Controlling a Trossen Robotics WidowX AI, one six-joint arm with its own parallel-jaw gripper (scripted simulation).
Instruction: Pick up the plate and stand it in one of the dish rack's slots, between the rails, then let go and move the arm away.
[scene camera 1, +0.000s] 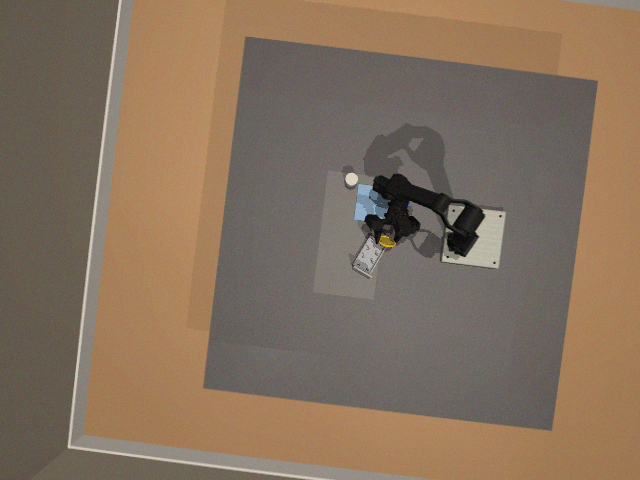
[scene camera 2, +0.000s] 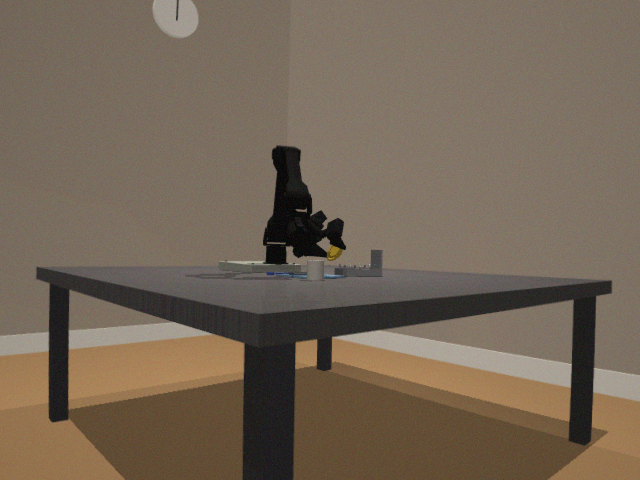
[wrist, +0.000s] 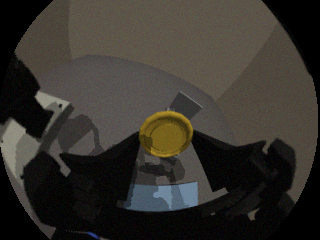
The gripper (wrist: 165, 133): 0.10 m from the lens. A yellow plate (wrist: 166, 134) is 0.08 m from the lens. A blue mat (wrist: 149, 198) is 0.15 m from the lens. The marked spots on the blue mat and the yellow plate are 0.12 m apart.
